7 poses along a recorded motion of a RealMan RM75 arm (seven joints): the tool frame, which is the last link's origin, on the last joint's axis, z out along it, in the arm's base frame.
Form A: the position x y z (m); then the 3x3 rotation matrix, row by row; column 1 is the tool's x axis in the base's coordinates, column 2 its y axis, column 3 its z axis. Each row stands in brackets.
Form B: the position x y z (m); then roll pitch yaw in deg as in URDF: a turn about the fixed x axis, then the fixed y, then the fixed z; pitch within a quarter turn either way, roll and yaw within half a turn. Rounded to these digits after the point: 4 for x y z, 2 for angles.
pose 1, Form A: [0.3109, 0.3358, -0.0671], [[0.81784, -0.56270, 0.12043], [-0.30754, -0.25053, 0.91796], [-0.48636, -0.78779, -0.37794]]
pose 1, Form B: 0.3109, 0.3358, -0.0671, -115.63, 29.10, -20.61
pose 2, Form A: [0.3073, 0.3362, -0.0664], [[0.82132, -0.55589, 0.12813], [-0.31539, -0.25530, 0.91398], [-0.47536, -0.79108, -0.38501]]
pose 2, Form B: 0.3073, 0.3362, -0.0664, -115.95, 28.38, -21.01
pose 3, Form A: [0.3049, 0.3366, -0.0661], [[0.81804, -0.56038, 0.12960], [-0.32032, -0.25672, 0.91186], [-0.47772, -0.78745, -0.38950]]
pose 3, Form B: 0.3049, 0.3366, -0.0661, -116.32, 28.54, -21.38
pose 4, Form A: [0.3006, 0.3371, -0.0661], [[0.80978, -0.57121, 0.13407], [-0.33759, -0.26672, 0.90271], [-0.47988, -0.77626, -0.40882]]
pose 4, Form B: 0.3006, 0.3371, -0.0661, -117.77, 28.68, -22.63
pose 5, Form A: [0.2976, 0.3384, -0.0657], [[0.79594, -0.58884, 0.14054], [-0.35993, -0.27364, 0.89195], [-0.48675, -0.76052, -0.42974]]
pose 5, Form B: 0.2976, 0.3384, -0.0657, -119.47, 29.13, -24.33
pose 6, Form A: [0.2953, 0.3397, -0.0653], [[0.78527, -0.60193, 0.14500], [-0.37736, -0.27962, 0.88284], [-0.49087, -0.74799, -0.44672]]
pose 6, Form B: 0.2953, 0.3397, -0.0653, -120.85, 29.40, -25.67
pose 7, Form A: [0.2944, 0.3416, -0.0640], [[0.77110, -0.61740, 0.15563], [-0.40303, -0.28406, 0.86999], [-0.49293, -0.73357, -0.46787]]
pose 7, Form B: 0.2944, 0.3416, -0.0640, -122.53, 29.53, -27.59
